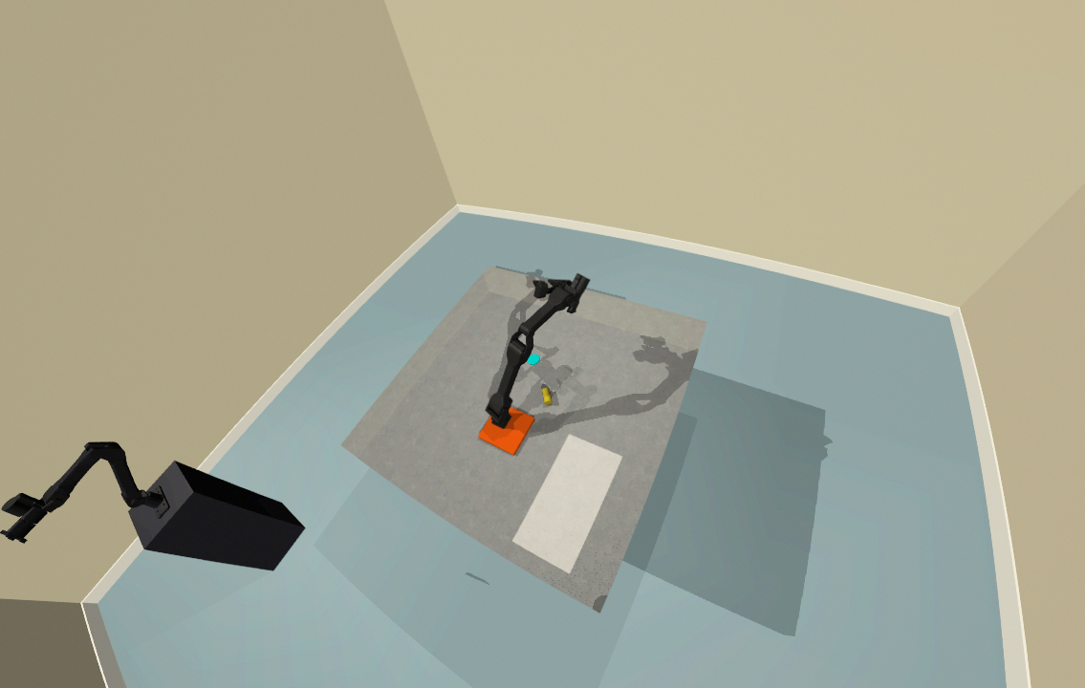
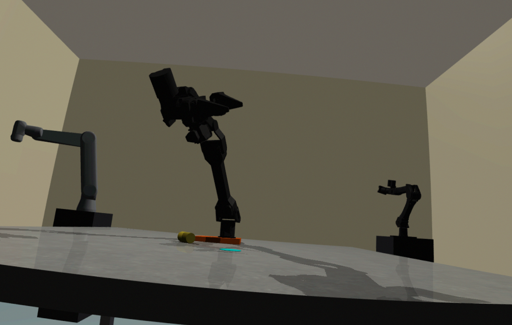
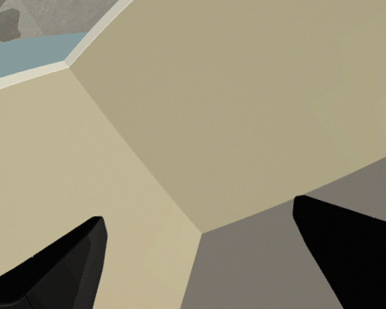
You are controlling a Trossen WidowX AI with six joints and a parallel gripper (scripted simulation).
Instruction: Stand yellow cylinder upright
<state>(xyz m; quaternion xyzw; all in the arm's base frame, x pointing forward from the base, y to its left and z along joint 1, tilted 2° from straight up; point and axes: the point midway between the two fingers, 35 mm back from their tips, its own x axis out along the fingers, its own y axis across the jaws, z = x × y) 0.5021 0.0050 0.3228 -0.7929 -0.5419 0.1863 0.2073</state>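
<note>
Now: gripper tip 330 mm past the yellow tall cylinder, 150 mm to the left of it and 340 mm above it. The rest, counted from my gripper tip: cyan circle (170 mm behind, 10 mm to the left, 350 mm below).
</note>
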